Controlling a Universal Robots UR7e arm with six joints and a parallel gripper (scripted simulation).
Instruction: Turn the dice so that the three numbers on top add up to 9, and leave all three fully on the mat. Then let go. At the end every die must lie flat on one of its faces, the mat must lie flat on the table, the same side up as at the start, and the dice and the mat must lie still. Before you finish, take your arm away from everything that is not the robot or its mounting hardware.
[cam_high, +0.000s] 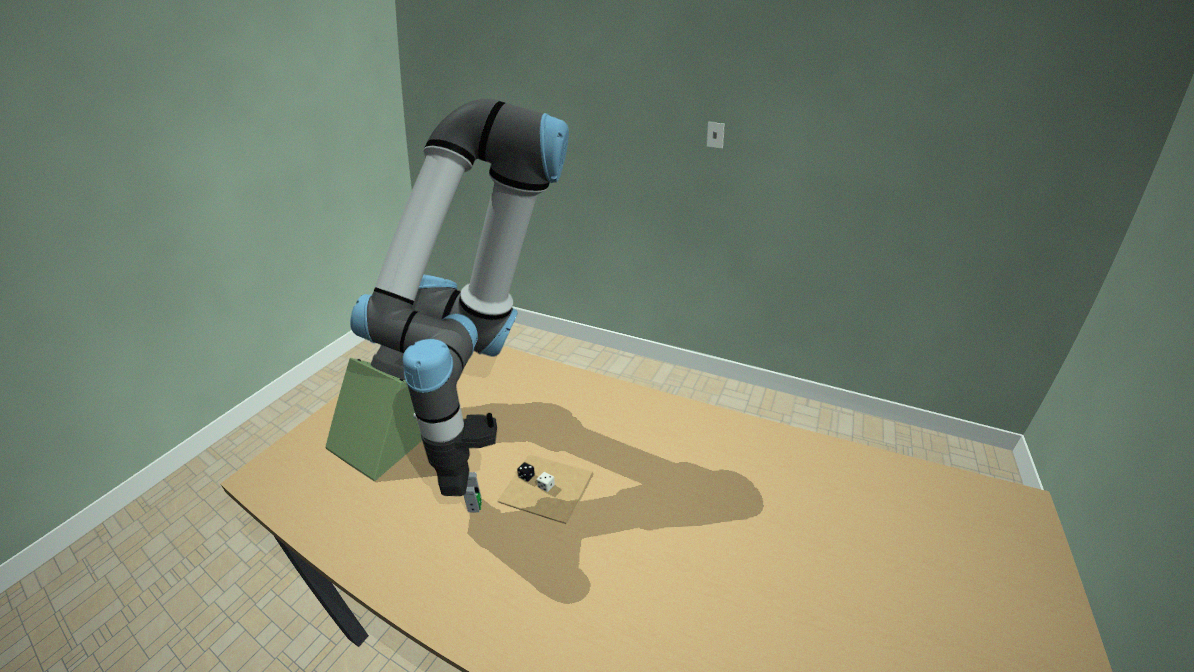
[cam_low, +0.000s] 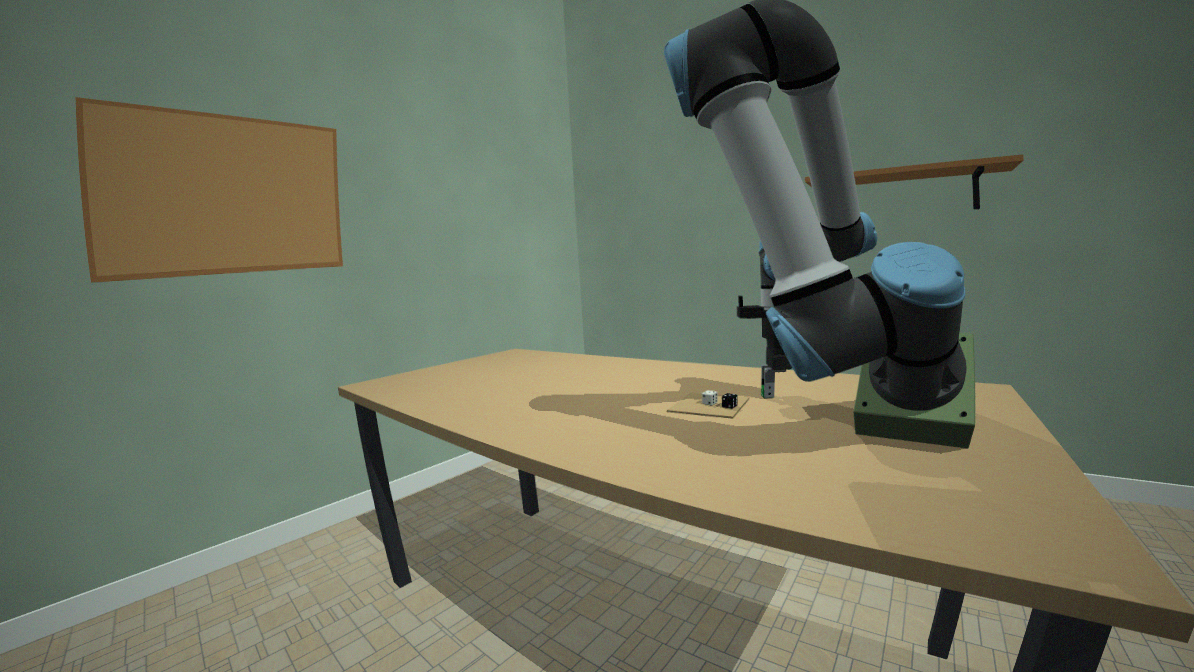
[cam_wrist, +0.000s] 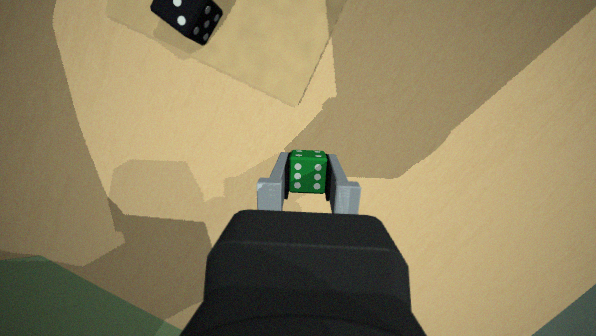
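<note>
The black die lies 40 mm ahead of my hand and 110 mm to the left of it. Also, from my hand: white die (90 mm ahead, 110 mm to the left); green die (10 mm below); tan mat (90 mm ahead, 110 mm to the left, 20 mm below).
</note>
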